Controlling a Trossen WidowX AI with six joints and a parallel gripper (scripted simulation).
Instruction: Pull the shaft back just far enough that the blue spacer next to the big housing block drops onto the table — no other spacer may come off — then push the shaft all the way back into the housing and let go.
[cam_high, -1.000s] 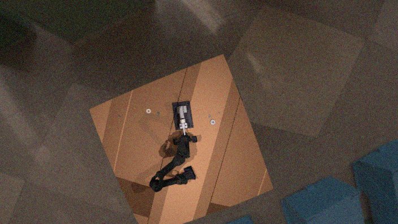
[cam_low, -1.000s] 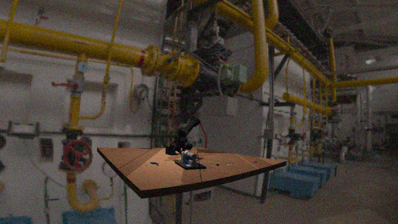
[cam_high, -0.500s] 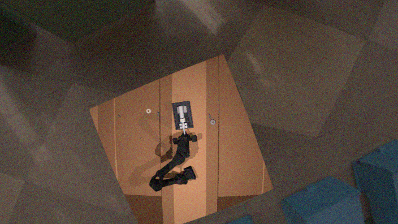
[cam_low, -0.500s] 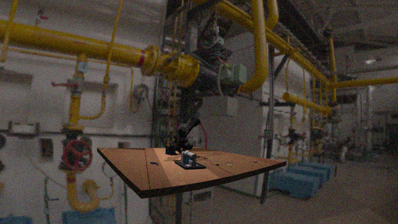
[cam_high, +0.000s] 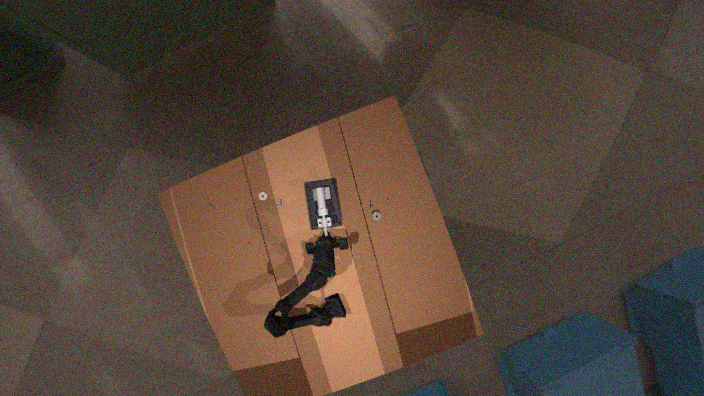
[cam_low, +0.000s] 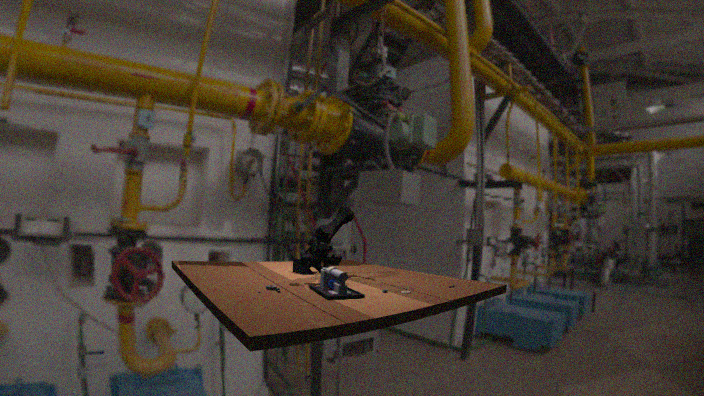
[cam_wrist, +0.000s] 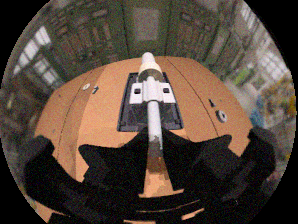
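Now: gripper tip 30 mm short of the grey shaft, 10 mm to the left of it and 30 mm below it. Round my gripper tip: blue spacer (80 mm ahead, 20 mm to the right, 30 mm below).
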